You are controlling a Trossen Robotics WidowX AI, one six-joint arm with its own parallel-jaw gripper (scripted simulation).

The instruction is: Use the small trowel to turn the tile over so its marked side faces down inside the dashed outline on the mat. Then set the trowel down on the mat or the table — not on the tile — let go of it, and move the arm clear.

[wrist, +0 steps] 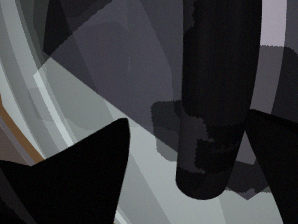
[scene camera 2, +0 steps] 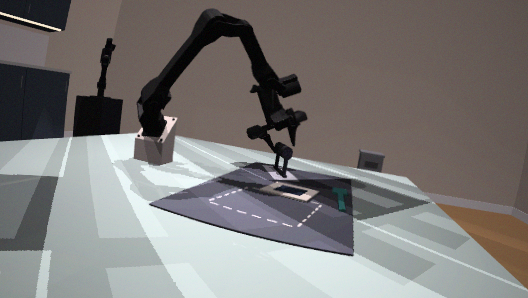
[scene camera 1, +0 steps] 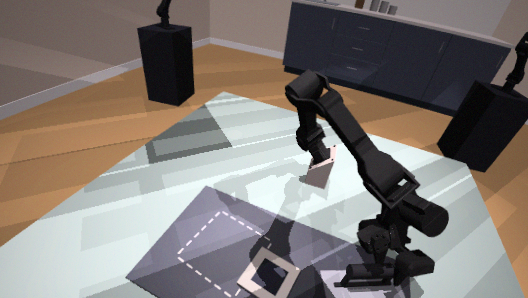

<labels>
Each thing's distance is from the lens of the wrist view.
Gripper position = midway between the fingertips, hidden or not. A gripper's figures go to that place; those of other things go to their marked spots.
my gripper (wrist: 189,122): 10 cm
dark mat (wrist: 134,62): 18 cm
</labels>
